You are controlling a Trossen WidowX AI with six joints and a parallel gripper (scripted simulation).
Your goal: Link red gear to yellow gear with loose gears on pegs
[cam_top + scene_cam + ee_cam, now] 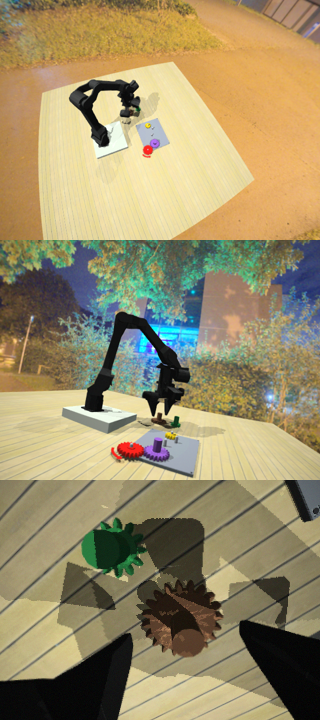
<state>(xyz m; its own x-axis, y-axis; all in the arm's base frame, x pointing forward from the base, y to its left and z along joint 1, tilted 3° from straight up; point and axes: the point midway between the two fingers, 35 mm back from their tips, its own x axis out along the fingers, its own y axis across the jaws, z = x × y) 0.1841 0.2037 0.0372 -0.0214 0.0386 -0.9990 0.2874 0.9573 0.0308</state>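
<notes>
My gripper tip is 10 mm above the brown gear. Also, from my gripper tip: yellow gear (130 mm to the right, 120 mm ahead, 10 mm below); purple gear (270 mm to the right, 140 mm ahead); green gear (70 mm ahead, 20 mm to the left, 10 mm below).
</notes>
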